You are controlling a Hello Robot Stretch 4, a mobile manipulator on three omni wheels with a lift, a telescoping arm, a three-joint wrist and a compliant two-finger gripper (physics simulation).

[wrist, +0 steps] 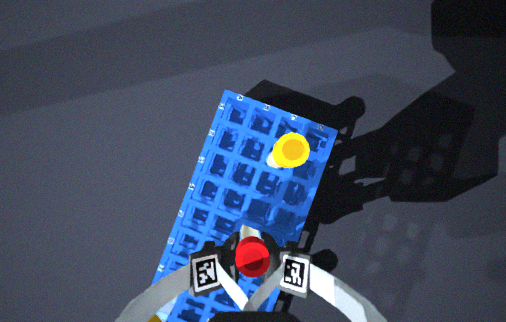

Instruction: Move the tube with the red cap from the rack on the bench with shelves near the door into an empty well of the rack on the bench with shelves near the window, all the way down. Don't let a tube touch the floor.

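Places are measured from the robot's base along level axes (x ahead, y left, z up), in centimetres.
Where they show: hand at its tool point: (253, 255).
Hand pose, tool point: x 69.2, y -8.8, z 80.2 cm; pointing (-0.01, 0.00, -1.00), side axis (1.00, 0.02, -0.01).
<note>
After its pixels a point has its place.
The tube with the red cap (252, 256) {x 69.2, y -7.5, z 85.3 cm} stands between the fingertips in the wrist view, seen almost from above, with a bit of its pale body showing above the cap. My gripper (252, 250) {x 69.2, y -8.8, z 80.2 cm} is shut on this tube, one dark fingertip on each side just under the cap. The blue rack (196, 172) {x 64.8, y -3.1, z 79.1 cm} lies below, running from upper middle to lower left, and the tube is over its wells. The cap and fingertips hide the well around the tube, so how deep it sits cannot be told.
A yellow-capped tube (292, 150) {x 71.2, y -1.7, z 85.3 cm} stands in the rack near its upper right end. Part of another yellow cap (158, 318) {x 63.6, y -11.8, z 83.6 cm} shows at the bottom edge, left of the gripper. The grey bench top (100, 175) {x 54.7, y -3.6, z 73.4 cm} surrounds the rack, with dark shadows to the right.
</note>
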